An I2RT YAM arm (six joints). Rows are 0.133 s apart.
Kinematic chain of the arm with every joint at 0, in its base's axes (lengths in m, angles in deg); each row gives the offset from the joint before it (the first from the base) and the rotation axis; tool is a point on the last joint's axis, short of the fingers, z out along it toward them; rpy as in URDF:
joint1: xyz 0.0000 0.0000 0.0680 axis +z
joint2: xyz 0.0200 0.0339 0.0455 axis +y
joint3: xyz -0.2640 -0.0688 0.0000 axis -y
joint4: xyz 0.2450 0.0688 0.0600 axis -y
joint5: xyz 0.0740 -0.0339 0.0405 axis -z
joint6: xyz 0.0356 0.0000 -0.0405 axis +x
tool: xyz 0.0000 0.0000 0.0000 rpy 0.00 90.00 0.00
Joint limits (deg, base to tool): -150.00..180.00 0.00..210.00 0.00..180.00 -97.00..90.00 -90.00..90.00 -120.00..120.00
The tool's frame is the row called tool.
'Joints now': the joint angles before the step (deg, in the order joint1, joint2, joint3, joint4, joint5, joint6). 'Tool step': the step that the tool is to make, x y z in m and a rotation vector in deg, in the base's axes. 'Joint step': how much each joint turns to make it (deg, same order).
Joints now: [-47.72 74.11 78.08 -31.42 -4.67 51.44]
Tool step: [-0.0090 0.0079 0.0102 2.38 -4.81 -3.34]
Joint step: [-0.22 -2.30 0.10 -0.47 0.49 6.03]
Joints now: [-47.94 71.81 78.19 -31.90 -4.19 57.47]
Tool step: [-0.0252 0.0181 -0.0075 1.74 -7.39 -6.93]
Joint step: [-1.17 -7.91 -8.10 4.21 2.62 8.44]
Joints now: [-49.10 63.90 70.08 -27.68 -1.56 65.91]
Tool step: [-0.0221 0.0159 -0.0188 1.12 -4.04 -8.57]
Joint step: [-0.67 -7.31 -8.52 2.83 6.05 6.34]
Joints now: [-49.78 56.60 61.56 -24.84 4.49 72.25]
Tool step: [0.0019 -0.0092 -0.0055 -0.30 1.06 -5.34]
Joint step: [-0.35 1.61 -0.45 1.51 5.03 0.78]
